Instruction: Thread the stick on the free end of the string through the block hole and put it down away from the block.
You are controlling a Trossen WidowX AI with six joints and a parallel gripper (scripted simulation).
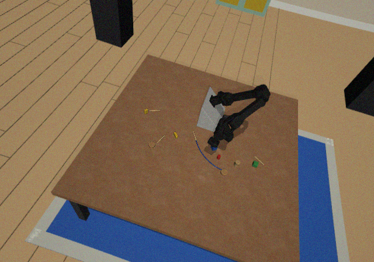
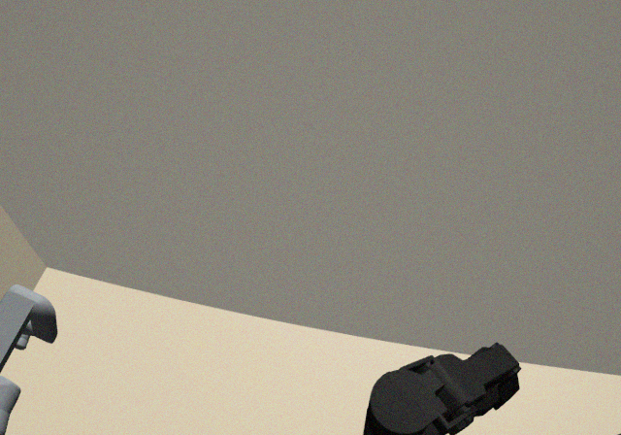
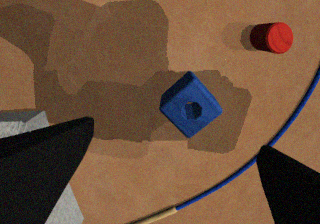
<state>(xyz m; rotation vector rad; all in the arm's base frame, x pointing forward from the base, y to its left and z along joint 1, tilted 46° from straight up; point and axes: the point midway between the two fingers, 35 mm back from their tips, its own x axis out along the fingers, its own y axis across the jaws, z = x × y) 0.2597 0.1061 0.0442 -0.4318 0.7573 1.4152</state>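
The blue cube is 1 cm ahead of my gripper tip and 5 cm below it. Also, from my gripper tip: wooden cylinder (7 cm ahead, 17 cm to the left, 5 cm below); then red peg (7 cm ahead, 5 cm to the left, 5 cm below); then thin wooden stick (2 cm behind, 13 cm to the right, 6 cm below).
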